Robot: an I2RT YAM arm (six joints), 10 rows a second.
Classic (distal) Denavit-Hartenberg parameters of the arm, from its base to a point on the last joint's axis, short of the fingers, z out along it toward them. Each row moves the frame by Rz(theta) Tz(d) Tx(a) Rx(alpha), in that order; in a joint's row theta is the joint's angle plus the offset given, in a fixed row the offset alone. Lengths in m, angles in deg.
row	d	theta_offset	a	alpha
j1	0.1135	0	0.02	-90
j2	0	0	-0.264	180
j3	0	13.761	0.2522	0
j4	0	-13.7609	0.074	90
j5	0	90	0	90
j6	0.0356	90	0	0
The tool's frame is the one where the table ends.
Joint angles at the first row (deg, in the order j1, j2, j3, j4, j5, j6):
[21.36, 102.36, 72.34, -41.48, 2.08, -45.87]
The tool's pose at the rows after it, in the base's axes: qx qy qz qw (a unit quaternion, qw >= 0); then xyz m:
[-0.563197, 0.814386, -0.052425, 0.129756, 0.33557, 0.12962, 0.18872]
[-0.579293, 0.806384, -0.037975, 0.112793, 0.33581, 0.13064, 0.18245]
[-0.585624, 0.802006, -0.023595, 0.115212, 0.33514, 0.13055, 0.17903]
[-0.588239, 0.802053, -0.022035, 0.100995, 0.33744, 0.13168, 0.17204]
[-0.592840, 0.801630, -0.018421, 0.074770, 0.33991, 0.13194, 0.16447]
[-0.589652, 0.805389, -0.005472, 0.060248, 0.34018, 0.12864, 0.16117]
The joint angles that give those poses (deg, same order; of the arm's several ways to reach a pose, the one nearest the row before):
[21.36, 105.08, 74.18, -43.19, 2.40, -48.31]
[21.36, 106.41, 74.69, -44.64, 1.01, -50.15]
[21.21, 106.56, 74.08, -44.03, -0.78, -50.98]
[21.26, 108.16, 74.69, -44.68, -0.55, -51.19]
[21.19, 110.30, 76.03, -46.90, -0.22, -51.76]
[20.59, 111.09, 76.47, -48.55, -1.25, -51.75]

